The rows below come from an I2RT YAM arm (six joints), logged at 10 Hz.
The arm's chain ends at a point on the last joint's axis. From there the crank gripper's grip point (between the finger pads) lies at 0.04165 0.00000 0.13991 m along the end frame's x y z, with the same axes.
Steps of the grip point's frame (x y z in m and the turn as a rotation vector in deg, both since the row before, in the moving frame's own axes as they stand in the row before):
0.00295 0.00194 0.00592 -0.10 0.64 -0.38
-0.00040 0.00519 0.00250 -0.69 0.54 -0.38
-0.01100 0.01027 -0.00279 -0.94 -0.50 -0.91
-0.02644 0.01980 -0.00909 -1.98 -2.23 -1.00
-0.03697 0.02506 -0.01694 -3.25 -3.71 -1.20
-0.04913 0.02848 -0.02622 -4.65 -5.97 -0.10
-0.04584 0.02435 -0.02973 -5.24 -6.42 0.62
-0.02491 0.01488 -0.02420 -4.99 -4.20 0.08
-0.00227 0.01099 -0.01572 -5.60 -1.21 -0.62
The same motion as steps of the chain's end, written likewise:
0.00139 0.00198 0.00639 -0.10 0.64 -0.38
-0.00172 0.00379 0.00291 -0.69 0.54 -0.38
-0.00979 0.00862 -0.00313 -0.94 -0.50 -0.91
-0.02100 0.01562 -0.01053 -1.98 -2.23 -1.00
-0.02791 0.01783 -0.01914 -3.25 -3.71 -1.20
-0.03438 0.01704 -0.02933 -4.65 -5.97 -0.10
-0.02989 0.01102 -0.03290 -5.24 -6.42 0.62
-0.01456 0.00254 -0.02634 -4.99 -4.20 0.08
0.00062 -0.00227 -0.01592 -5.60 -1.21 -0.62

